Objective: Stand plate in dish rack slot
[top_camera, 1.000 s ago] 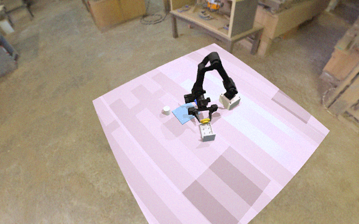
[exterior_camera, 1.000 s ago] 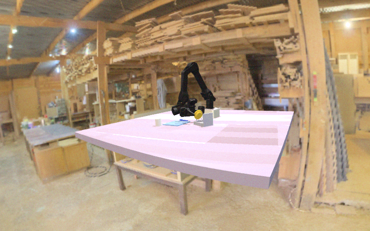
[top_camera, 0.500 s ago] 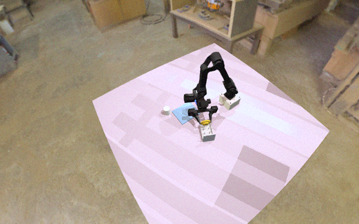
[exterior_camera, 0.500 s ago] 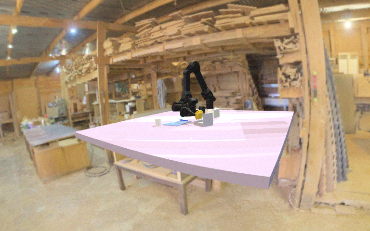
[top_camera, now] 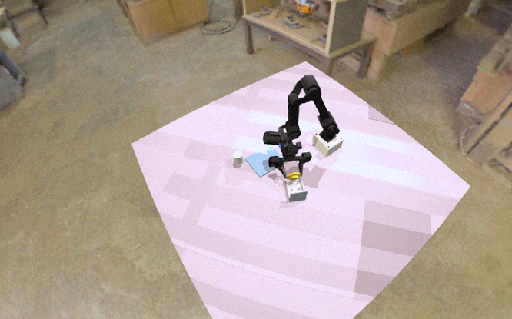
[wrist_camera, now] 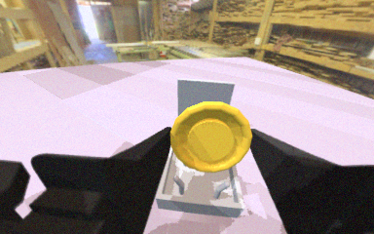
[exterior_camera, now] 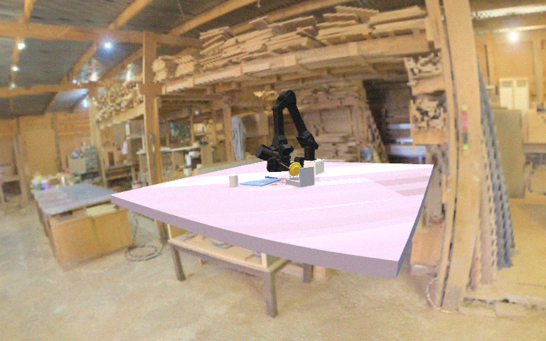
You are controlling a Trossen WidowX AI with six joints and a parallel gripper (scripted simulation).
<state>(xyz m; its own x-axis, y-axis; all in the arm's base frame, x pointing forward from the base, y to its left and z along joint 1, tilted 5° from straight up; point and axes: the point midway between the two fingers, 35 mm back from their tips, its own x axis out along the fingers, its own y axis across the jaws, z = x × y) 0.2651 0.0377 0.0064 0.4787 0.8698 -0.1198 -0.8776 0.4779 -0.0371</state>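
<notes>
The grey dish rack lies 10 mm ahead of my gripper tip, 20 mm to the left of it and 40 mm below it. The rest, counted from my gripper tip: blue spoon (100 mm behind, 200 mm to the right, 60 mm below); yellow plate (10 mm to the right); light blue mat (10 mm ahead, 180 mm to the right, 60 mm below).
</notes>
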